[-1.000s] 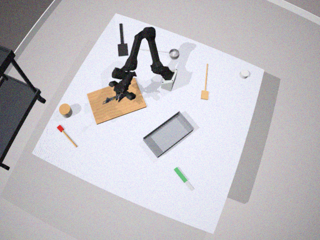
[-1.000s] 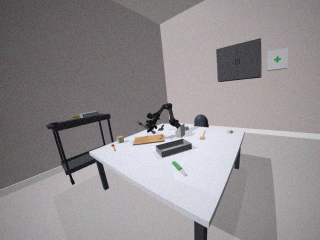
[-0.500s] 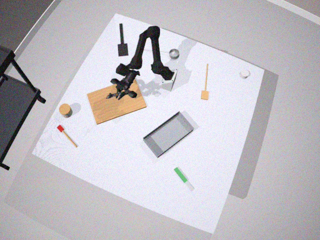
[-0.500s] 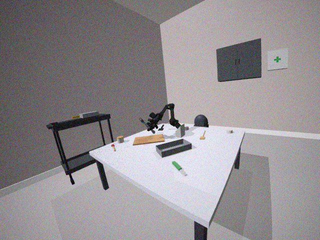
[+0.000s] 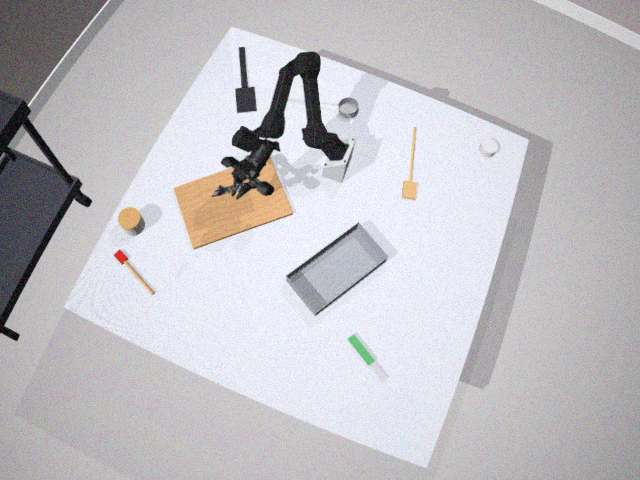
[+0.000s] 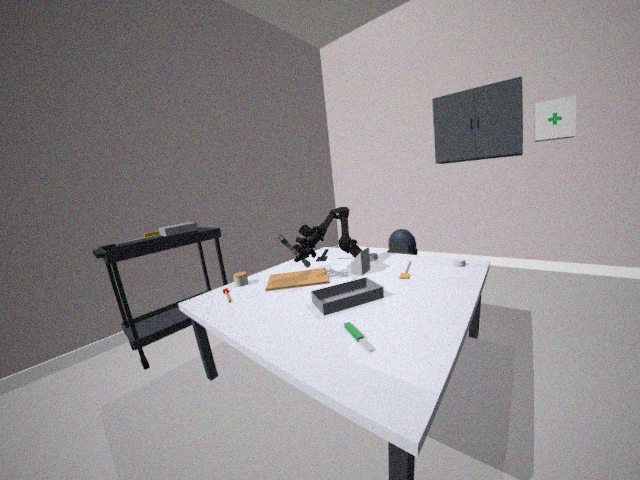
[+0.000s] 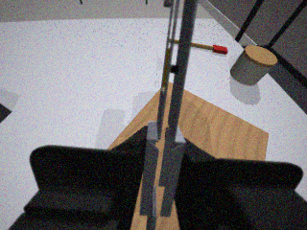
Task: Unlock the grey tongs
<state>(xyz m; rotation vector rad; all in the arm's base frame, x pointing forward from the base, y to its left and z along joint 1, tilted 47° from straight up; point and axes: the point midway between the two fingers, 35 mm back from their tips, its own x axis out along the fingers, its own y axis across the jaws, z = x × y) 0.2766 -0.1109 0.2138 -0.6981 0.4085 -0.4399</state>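
The yellow mark lies 6 cm above my gripper tip. The rest, counted from my gripper tip: wooden board: 3 cm behind, 4 cm to the right, 12 cm below; then black spatula: 50 cm behind, 23 cm to the right, 13 cm below; then roasting tin: 5 cm ahead, 39 cm to the left, 10 cm below.
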